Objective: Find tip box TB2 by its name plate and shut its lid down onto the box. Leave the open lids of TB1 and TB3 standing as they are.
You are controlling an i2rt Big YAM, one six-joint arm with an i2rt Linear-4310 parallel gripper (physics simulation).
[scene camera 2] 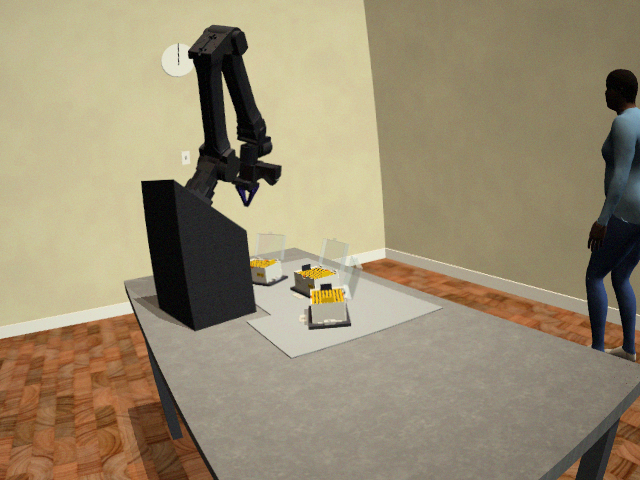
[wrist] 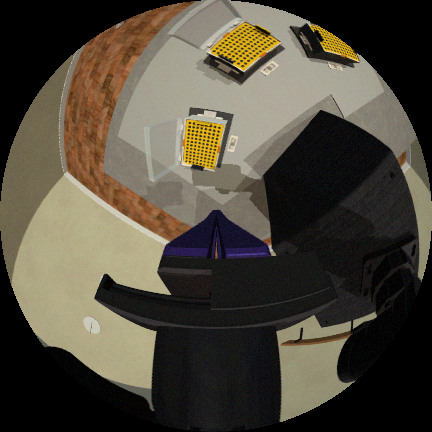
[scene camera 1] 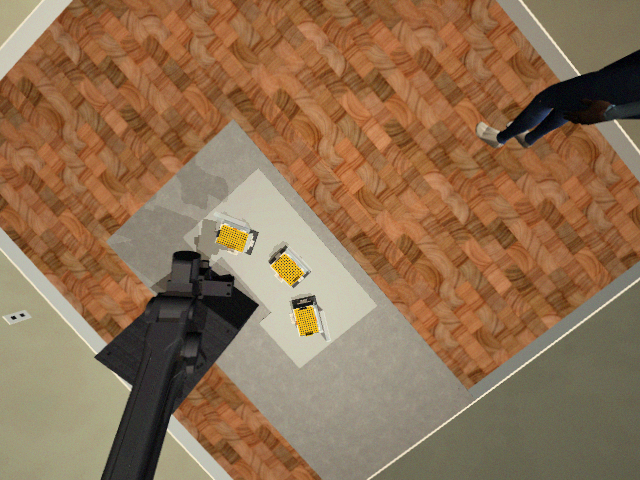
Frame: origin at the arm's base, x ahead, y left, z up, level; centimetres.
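Seen in the pictures: gripper, fingertip midpoint: (scene camera 2: 246,206) (wrist: 215,215) (scene camera 1: 205,264); arm's base, origin of the base link: (scene camera 2: 193,201) (wrist: 388,267) (scene camera 1: 182,358).
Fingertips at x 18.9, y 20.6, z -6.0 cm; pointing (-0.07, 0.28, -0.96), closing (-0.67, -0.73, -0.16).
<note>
Offsets run from my fingertips to a thing's middle. "spot": to the spot under its first point. Level surfaces: height alone.
TB2 {dx +3.5, dy +5.9, dz -20.1 cm} (scene camera 1: 234,237) (scene camera 2: 266,270) (wrist: 202,142) is a white box with yellow tips; its small name plate {spot: dx -2.0, dy +1.8, dz -26.3 cm} (wrist: 232,143) lies beside it. Its clear lid {dx +8.9, dy +9.9, dz -16.0 cm} (scene camera 2: 270,245) (wrist: 150,152) stands open. TB3 {dx +15.7, dy -16.8, dz -20.1 cm} (scene camera 1: 288,268) (scene camera 2: 315,279) (wrist: 245,46) is the middle box, its lid {spot: dx +23.0, dy -14.8, dz -15.8 cm} (scene camera 2: 334,252) (wrist: 205,27) open. TB1 (scene camera 1: 306,318) (scene camera 2: 328,310) (wrist: 336,44) is at the other end, its lid {dx +17.0, dy -41.0, dz -16.0 cm} (scene camera 1: 324,325) (scene camera 2: 353,276) upright. My gripper (scene camera 2: 247,204) (wrist: 215,215) is shut and empty, well above the table, off to TB2's side; the arm hides its fingertips in scene camera 1.
The boxes stand on a pale mat {dz -26.5 cm} (scene camera 1: 336,289) (scene camera 2: 382,310) on the grey table {dz -26.8 cm} (scene camera 1: 361,387) (scene camera 2: 413,392). A tall black slanted block (scene camera 1: 235,304) (scene camera 2: 217,279) (wrist: 330,175) stands beside the mat, near the arm. A person (scene camera 1: 573,103) (scene camera 2: 622,170) stands beyond the table.
</note>
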